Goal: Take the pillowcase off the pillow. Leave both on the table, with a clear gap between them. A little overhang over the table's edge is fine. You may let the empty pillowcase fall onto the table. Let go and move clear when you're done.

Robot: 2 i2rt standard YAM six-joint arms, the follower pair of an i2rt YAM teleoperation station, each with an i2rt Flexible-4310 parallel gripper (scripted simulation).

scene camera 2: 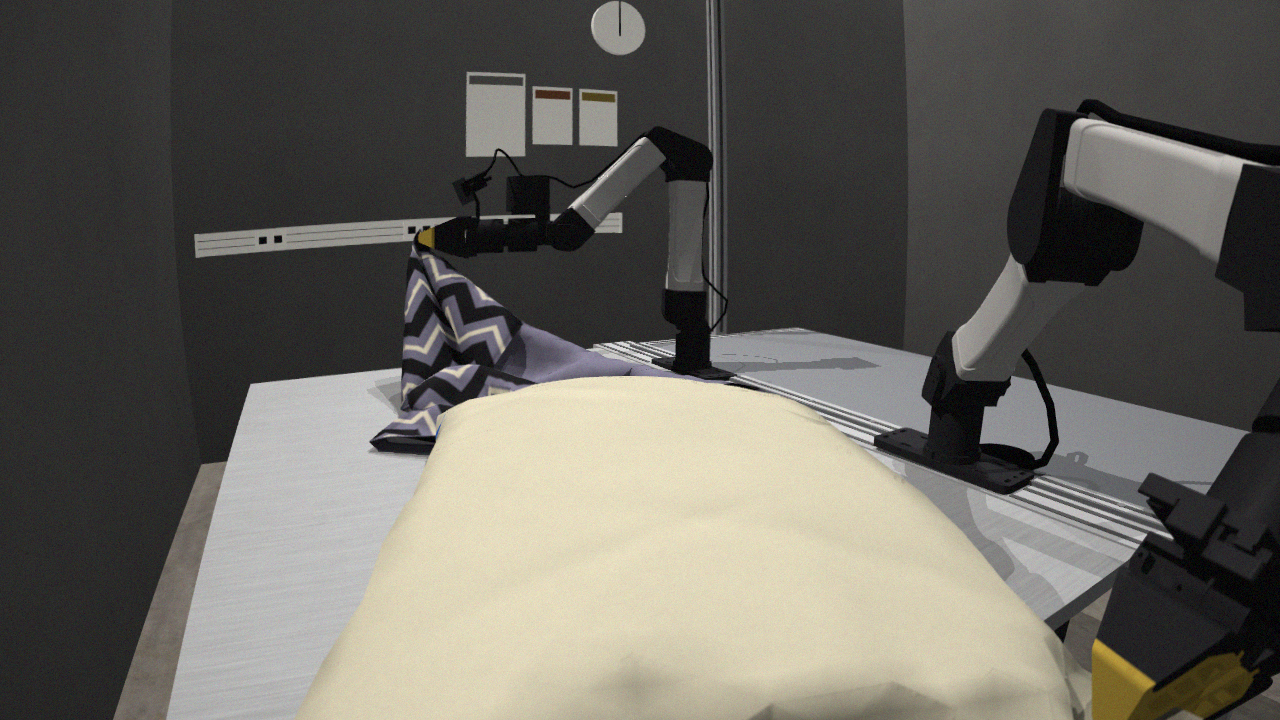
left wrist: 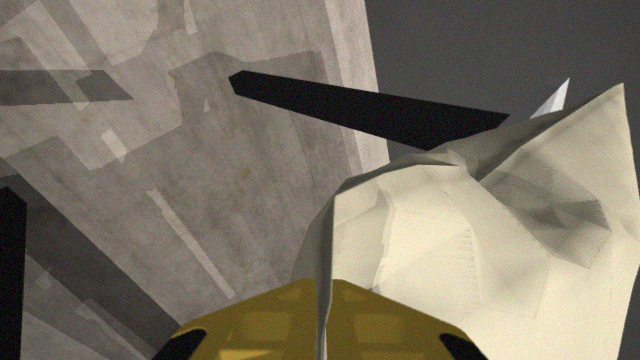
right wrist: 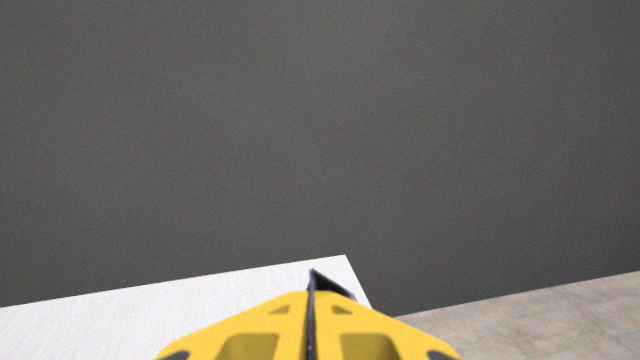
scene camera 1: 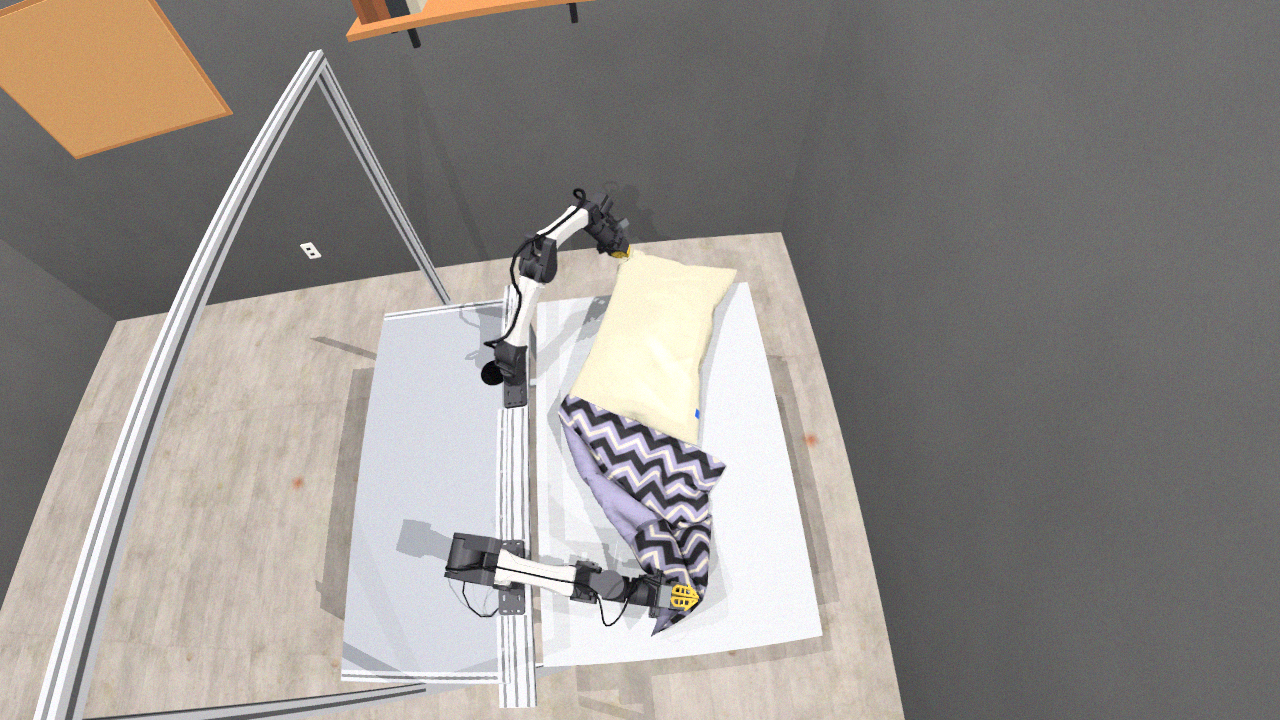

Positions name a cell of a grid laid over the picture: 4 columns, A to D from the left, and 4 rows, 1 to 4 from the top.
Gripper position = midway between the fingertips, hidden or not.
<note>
I see my left gripper (scene camera 1: B2), my right gripper (scene camera 2: B2) and a zigzag pillowcase (scene camera 2: B2).
The zigzag pillowcase shows as well in scene camera 1 (scene camera 1: C3). My left gripper is seen too in the left wrist view (left wrist: C4). My right gripper is seen too in the right wrist view (right wrist: B4).
</note>
